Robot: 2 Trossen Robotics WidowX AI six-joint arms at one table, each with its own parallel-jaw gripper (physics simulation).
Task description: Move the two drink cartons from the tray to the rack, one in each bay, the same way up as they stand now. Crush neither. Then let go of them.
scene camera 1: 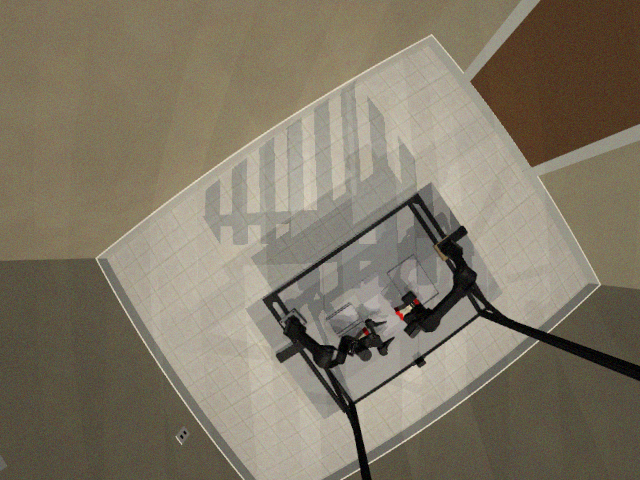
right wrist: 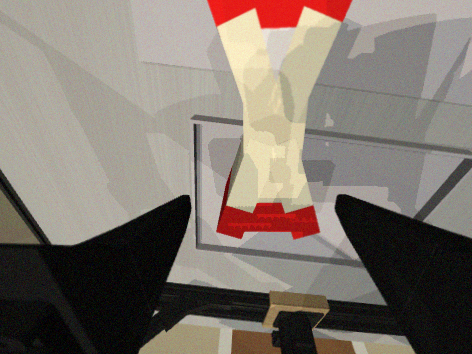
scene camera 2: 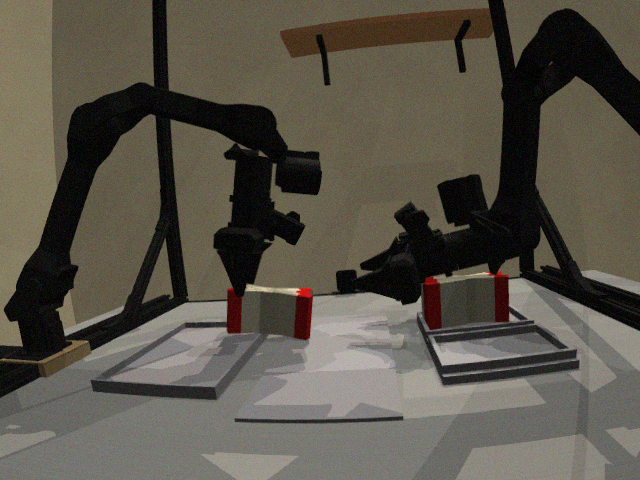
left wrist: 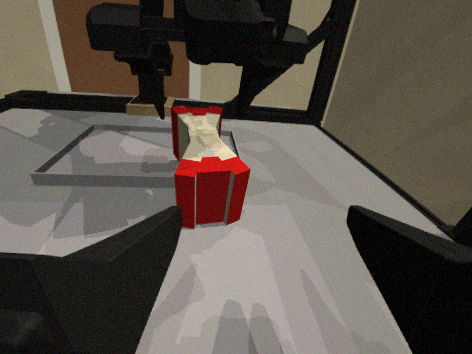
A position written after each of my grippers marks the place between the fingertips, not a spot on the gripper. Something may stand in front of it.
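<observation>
My right gripper [scene camera 2: 245, 289] is open and holds nothing, and it is also there in the right wrist view [right wrist: 262, 201] and the left wrist view [left wrist: 202, 117]. I can see my left gripper [scene camera 2: 355, 275] too, and it also shows in the left wrist view [left wrist: 264, 214]. There's a grey tray [scene camera 1: 409, 275], which is also in the left wrist view [left wrist: 103, 155] and the right wrist view [right wrist: 413, 179], and there's a grey mat [scene camera 2: 344, 372] as well.
</observation>
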